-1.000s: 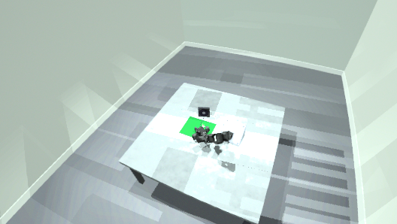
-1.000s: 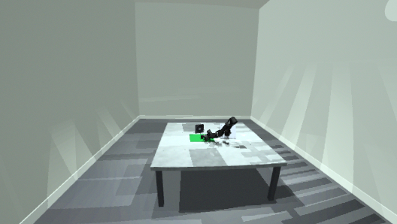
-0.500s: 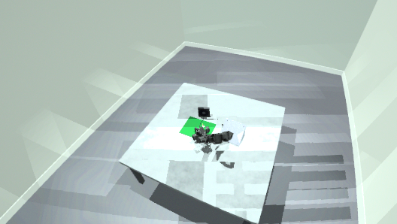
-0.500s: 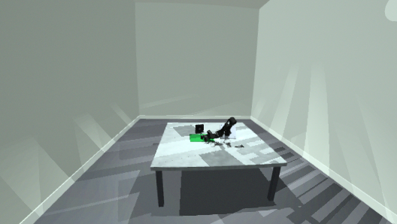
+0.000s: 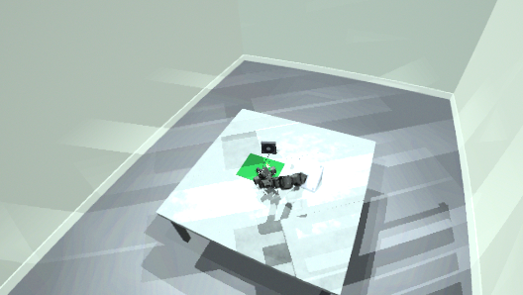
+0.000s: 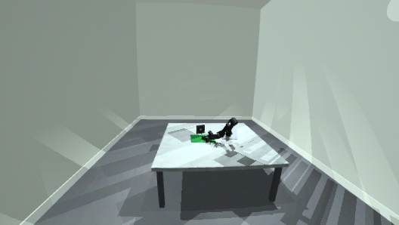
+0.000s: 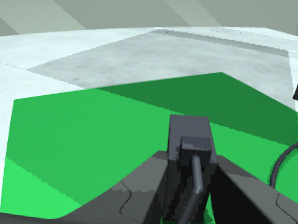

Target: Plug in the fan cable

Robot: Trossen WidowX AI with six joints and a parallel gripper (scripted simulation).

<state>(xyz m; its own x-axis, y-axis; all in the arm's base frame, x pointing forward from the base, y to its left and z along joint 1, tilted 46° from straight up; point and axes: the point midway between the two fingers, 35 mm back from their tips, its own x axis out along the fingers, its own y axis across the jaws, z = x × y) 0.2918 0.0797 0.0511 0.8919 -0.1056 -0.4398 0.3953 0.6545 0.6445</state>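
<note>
Right now my gripper tip is 1 cm above the black fan plug. Round my gripper tip: green board 1 cm ahead, 4 cm to the right, 5 cm below; white four-pin header 2 cm behind, 9 cm to the right, 3 cm below; black fan 4 cm ahead, 21 cm to the right, 2 cm above.
</note>
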